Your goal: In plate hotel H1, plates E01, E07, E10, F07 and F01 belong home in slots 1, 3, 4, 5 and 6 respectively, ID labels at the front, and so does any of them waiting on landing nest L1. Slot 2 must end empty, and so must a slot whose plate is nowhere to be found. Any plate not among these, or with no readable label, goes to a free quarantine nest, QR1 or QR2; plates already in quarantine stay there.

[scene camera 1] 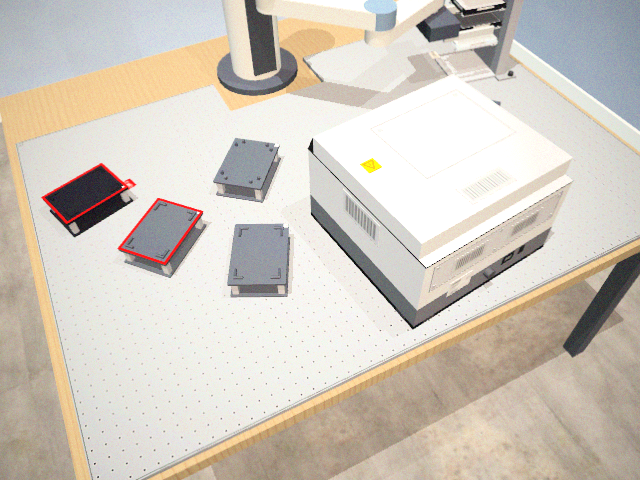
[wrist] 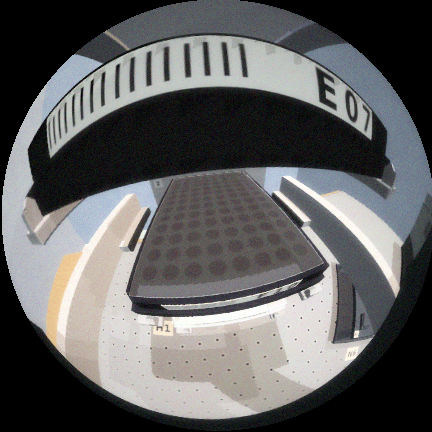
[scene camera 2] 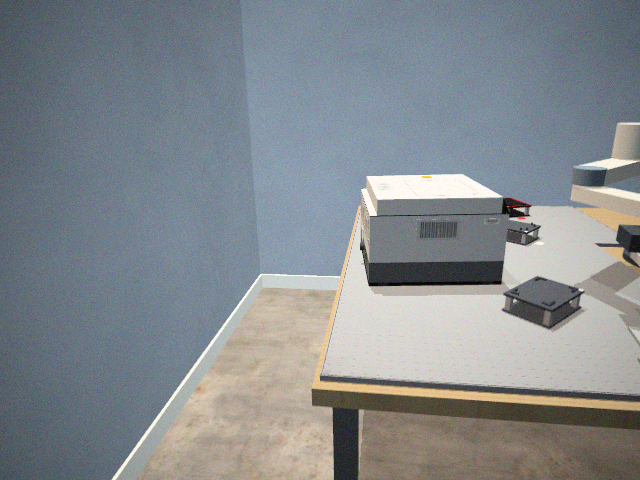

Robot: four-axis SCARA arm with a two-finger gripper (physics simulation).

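Where they show: gripper, fingertip midpoint: [scene camera 1: 481,17] [wrist: 210,191]; arm's base, origin of the base link: [scene camera 1: 257,71].
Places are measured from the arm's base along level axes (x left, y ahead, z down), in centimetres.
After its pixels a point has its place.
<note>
In the wrist view, plate E07 [wrist: 215,130] fills the upper part, dark, its ID label facing the camera. Below it a dark plate with round wells [wrist: 215,235] {x 52.8, y 29.8, z -17.8 cm} sits level in hotel H1 [scene camera 1: 505,43] {x 61.9, y 38.7, z -12.4 cm}; its front label is too edge-on to read. The pale edge of another plate [wrist: 225,318] {x 50.0, y 29.3, z -12.5 cm} shows beneath it. My gripper [wrist: 210,191] {x 58.0, y 30.9, z -17.5 cm} is open, with one finger on each side of the welled plate, under E07, holding nothing. Higher plates are hidden in the wrist view. In scene camera 1, the hotel is cut off by the frame's top and its labels are unreadable.
A large white instrument [scene camera 1: 439,155] {x 7.2, y 81.5, z -26.7 cm} [scene camera 2: 434,232] {x 27.6, y 78.2, z -17.2 cm} stands on the table. Two red-rimmed nests [scene camera 1: 85,193] {x -58.5, y 35.7, z -6.3 cm} [scene camera 1: 161,230] {x -45.7, y 55.6, z -6.3 cm} and two grey nests [scene camera 1: 248,162] {x -20.1, y 44.0, z -6.3 cm} [scene camera 1: 259,253] {x -28.8, y 71.8, z -6.3 cm} stand left of it, unlabelled to my eye. A dark nest [wrist: 345,302] {x 42.4, y 49.0, z -1.8 cm} by tag N6 is right of the hotel.
</note>
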